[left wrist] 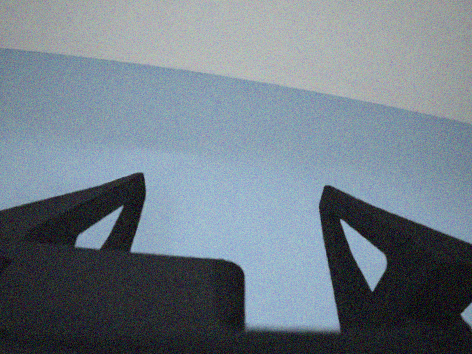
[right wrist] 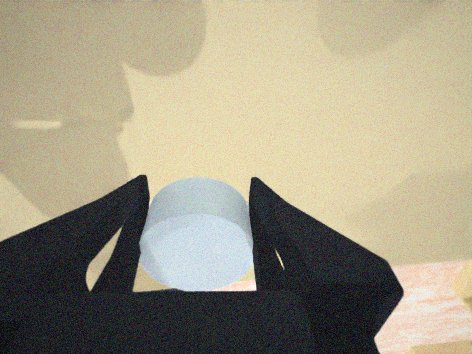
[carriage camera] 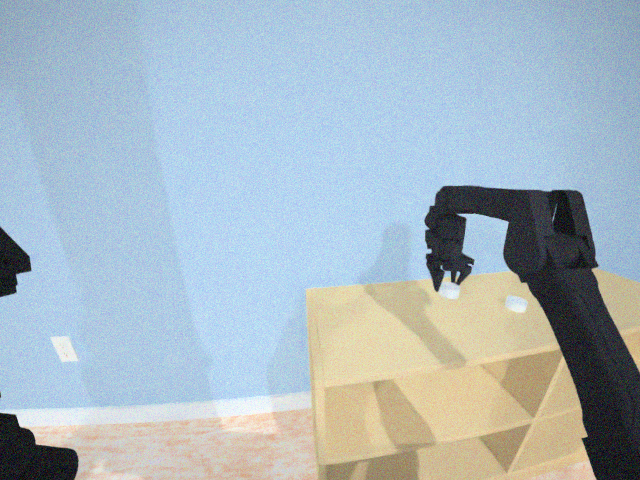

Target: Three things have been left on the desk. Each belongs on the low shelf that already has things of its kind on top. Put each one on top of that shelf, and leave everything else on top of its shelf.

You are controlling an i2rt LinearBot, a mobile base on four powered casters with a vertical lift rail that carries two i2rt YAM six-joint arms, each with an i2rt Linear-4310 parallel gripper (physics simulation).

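Frame: origin at the left arm's base, x down, y right, z back, level; centimetres.
Seen in the pictures: left gripper, fingertip midpoint: [left wrist: 233, 189]; right gripper, fingertip midpoint: [right wrist: 199, 187] [carriage camera: 444, 290].
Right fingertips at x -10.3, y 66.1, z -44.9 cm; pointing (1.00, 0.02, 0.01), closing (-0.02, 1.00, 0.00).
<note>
Pixels of each thing's top centre, then the offset from my right fingertips to it. Level surfaces: height alone.
- pale blue-white round disc, middle of its top: [right wrist: 198, 258] [carriage camera: 449, 285] dx -2.5, dy +0.0, dz +1.9 cm
- low light-wood shelf, its level: dx +6.4 cm
- second pale white disc, middle of its top: [carriage camera: 517, 300] dx +4.0, dy +22.6, dz +0.0 cm
- white outlet plate, middle of its top: [carriage camera: 59, 336] dx +21.7, dy -131.7, dz -4.1 cm
- floor, its level: dx +67.4 cm
A pale blue-white round disc [carriage camera: 449, 290] [right wrist: 197, 250] is between the fingers of my right gripper [carriage camera: 449, 287] [right wrist: 199, 187], which is shut on it. They are over the top of a low light-wood shelf [carriage camera: 372, 330] [right wrist: 300, 125]; the height of the disc above the board is hard to tell. A second pale white disc [carriage camera: 516, 303] lies on that shelf top, to the right of the held one in the carriage view. My left gripper [left wrist: 233, 189] is open and empty, facing the blue wall. The desk does not show in these views.
The low shelf has open compartments at its front [carriage camera: 465, 397]. A blue wall [carriage camera: 232, 155] stands behind it, with a white outlet plate [carriage camera: 64, 348] low at the left. My right arm [carriage camera: 584, 335] crosses in front of the shelf's right part. The floor [carriage camera: 180, 449] is pinkish white.
</note>
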